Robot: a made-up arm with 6 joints.
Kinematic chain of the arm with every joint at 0, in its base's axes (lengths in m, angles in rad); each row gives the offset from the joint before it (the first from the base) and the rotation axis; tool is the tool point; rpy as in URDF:
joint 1: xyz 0 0 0.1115 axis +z
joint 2: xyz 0 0 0 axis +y
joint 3: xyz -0.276 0 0.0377 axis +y
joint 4: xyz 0.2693 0 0.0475 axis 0.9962 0 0.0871
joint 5: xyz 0 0 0 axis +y
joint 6: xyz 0.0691 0 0.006 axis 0.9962 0 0.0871
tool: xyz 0 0 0 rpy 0 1.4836 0
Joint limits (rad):
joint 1: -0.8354..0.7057
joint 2: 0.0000..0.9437
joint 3: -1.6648..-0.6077
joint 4: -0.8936..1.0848
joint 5: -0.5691..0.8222
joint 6: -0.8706..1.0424
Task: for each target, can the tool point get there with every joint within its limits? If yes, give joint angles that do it. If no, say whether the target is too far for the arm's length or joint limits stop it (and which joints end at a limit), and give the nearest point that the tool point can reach.
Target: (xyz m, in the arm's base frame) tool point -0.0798 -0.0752 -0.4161
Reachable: no: joint limits stop it (at a limit: joint 1, joint 2, joint 3, joint 5) | nearest point 0.1097 -0.1324 0.2528 | short by 0.698 m
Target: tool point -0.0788 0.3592 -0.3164
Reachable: no: joint limits stop it (at a limit: joint 1, joint 2, joint 3, joint 5) | nearest point 0.1162 0.1307 0.2582 | short by 0.648 m
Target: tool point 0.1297 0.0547 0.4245
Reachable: yes | joints 0.2038 0.7371 -0.9471 0.9028 0.5254 -0.3483
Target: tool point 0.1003 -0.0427 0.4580
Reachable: yes | joints -0.4570 0.6418 -0.9160 -0.5976 -0.1541 -0.0349
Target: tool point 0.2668 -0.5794 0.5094
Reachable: no: too far | nearest point 0.1171 -0.1640 0.4253 | short by 0.449 m
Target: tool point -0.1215 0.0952 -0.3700
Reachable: no: joint limits stop it (at a limit: joint 1, joint 2, joint 3, joint 5) | nearest point 0.1240 0.1197 0.2534 | short by 0.670 m
